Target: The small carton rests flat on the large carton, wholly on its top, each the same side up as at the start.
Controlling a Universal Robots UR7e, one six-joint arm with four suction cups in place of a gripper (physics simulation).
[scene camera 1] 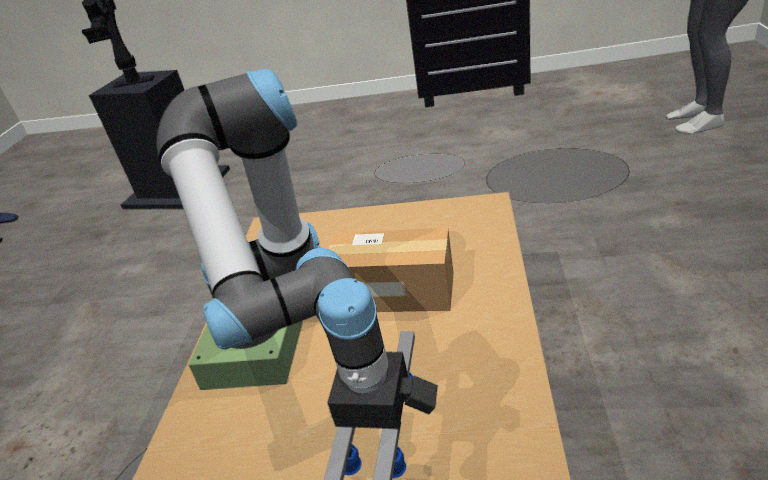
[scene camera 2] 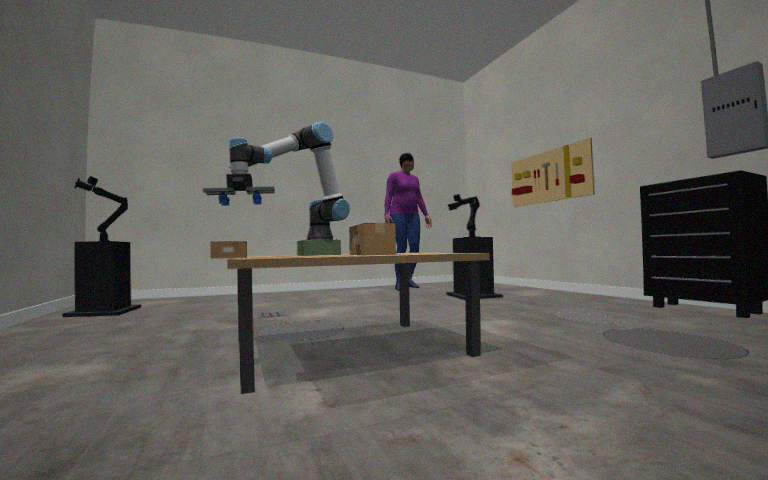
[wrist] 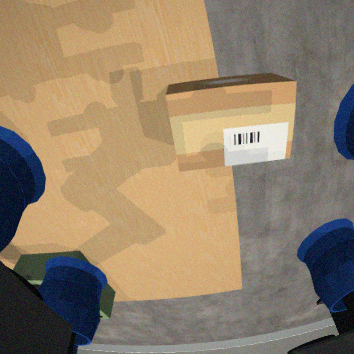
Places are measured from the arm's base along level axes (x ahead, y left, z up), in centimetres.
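Pixels of known places: hand, its tool point: [scene camera 2: 241, 203] [wrist: 197, 218]; arm's base, origin of its link: [scene camera 2: 320, 240].
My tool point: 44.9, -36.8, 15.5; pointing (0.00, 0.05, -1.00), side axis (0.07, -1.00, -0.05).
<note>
For each thing: its top centre in the pictures, then the offset to it from my tool point, as dx, dy, dz.
- small carton, centre of its top: [wrist: 234, 128] [scene camera 2: 229, 241] -2.7, -5.6, -16.8
- large carton, centre of its top: [scene camera 1: 386, 247] [scene camera 2: 370, 225] -15.4, +61.5, -8.9
The small carton [scene camera 2: 228, 249] [wrist: 200, 120] lies at the table's left end in scene camera 2, partly overhanging the table edge. Its top, with a white barcode label, faces up in the wrist view. It does not show in scene camera 1. The large carton [scene camera 1: 416, 285] [scene camera 2: 372, 238] stands on the table [scene camera 1: 509, 254] [scene camera 2: 317, 260] [wrist: 200, 260], beside the arm's green base, label and tape strip on top. My gripper [scene camera 1: 374, 461] [scene camera 2: 240, 198] [wrist: 193, 217] is open, its blue suction cups empty. It hangs above the small carton, apart from it. The arm hides part of the large carton in scene camera 1.
The green base [scene camera 1: 243, 367] [scene camera 2: 318, 247] [wrist: 108, 299] carries the arm. Black pedestals [scene camera 1: 138, 135] [scene camera 2: 101, 277] with small arms stand beyond the table. A black drawer cabinet [scene camera 1: 470, 56] [scene camera 2: 690, 237] stands by the wall. A person [scene camera 2: 404, 186] in purple is behind the table.
</note>
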